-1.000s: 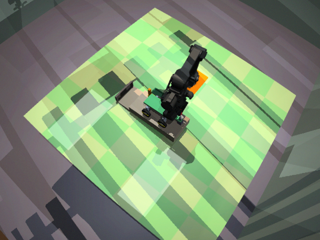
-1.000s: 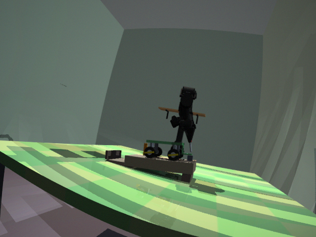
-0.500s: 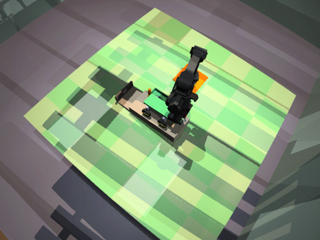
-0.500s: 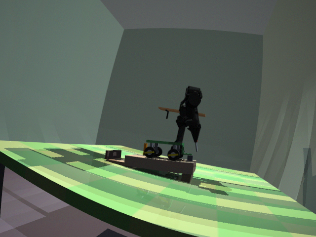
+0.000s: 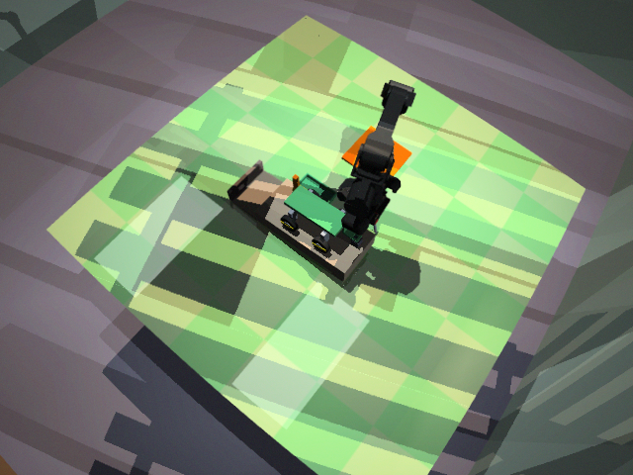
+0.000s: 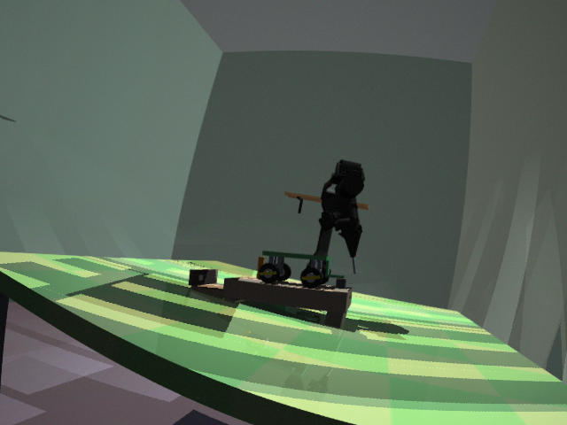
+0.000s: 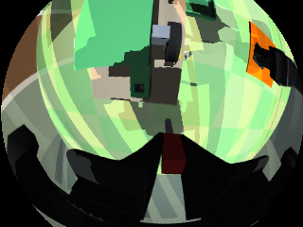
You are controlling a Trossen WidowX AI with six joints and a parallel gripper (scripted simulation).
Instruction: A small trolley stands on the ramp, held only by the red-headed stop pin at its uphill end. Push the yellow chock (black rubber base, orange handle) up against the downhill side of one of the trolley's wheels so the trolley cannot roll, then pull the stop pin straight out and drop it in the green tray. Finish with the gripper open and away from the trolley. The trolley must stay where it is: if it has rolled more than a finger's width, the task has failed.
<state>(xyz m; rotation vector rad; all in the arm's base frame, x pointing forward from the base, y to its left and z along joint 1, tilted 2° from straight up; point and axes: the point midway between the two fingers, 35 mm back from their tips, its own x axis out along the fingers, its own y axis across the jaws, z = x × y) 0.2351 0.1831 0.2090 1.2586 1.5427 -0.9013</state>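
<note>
Right now the yellow chock is 5 cm ahead of my gripper tip, 24 cm to the right of it and 9 cm below it. The rest, counted from my gripper tip: green-decked trolley (9 cm ahead, 12 cm to the right, 6 cm below); then red-headed stop pin (right at my gripper tip); then ramp (9 cm ahead, 13 cm to the right, 13 cm below).
</note>
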